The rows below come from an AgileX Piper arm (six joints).
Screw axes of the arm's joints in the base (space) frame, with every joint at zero. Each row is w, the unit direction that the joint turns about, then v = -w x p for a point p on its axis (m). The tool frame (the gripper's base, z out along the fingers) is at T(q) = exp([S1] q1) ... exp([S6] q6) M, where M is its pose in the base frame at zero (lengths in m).
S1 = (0, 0, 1, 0, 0, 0)
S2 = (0, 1, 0, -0.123, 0, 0)
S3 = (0, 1, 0, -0.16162, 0, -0.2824)
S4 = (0.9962, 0, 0.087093, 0, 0.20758, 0)
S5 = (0, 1, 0, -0.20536, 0, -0.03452)
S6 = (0.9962, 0, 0.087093, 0, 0.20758, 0)
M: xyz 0.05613 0 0.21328 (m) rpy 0 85 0 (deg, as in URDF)
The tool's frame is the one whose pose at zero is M.
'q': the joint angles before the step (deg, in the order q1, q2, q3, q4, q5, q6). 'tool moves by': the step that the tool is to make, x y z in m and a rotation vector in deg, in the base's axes. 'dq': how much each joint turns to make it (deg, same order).
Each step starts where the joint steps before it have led.
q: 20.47, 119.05, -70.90, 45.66, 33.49, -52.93
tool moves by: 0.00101, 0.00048, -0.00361, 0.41, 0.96, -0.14
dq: -0.12, 0.78, -0.40, 0.63, 0.61, -0.12
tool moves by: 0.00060, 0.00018, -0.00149, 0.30, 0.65, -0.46
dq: -0.07, 0.35, -0.22, 0.31, 0.30, 0.39
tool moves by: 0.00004, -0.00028, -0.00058, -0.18, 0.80, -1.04
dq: 0.02, 0.09, -0.10, -0.75, 0.07, 1.90
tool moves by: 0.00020, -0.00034, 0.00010, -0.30, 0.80, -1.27
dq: 0.04, 0.00, -0.15, -1.12, 0.03, 2.45
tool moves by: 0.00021, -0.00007, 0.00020, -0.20, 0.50, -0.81
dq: 0.04, 0.00, -0.14, -0.77, 0.05, 1.63
